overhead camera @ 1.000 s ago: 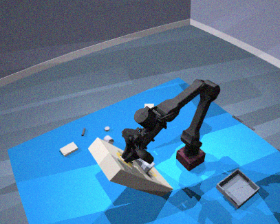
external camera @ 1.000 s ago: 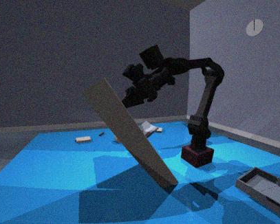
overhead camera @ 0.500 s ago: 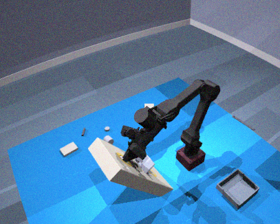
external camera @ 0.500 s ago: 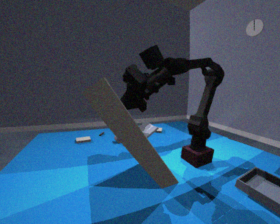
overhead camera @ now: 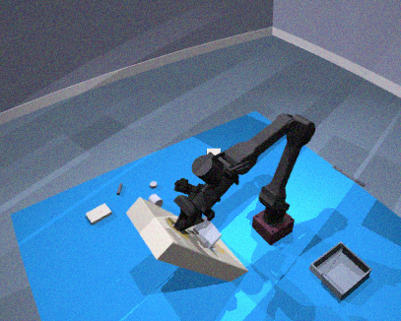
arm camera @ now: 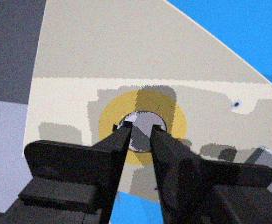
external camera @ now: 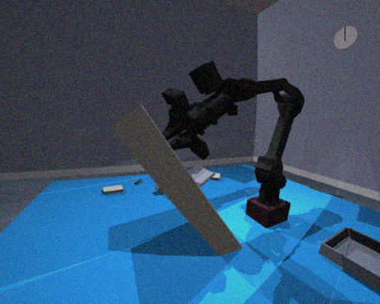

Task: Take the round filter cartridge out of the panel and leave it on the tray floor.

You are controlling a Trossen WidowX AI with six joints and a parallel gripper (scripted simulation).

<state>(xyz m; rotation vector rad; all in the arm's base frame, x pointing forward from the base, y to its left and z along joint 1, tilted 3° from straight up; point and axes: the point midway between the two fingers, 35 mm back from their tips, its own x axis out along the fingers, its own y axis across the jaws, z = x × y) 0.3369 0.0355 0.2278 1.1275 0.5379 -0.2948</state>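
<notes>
Now: the white round filter cartridge 10 mm below my gripper tip and 10 mm ahead of it. Also, from my gripper tip: beige service panel (80 mm below, 40 mm behind); then grey tray (460 mm behind, 250 mm to the left, 250 mm below).
</notes>
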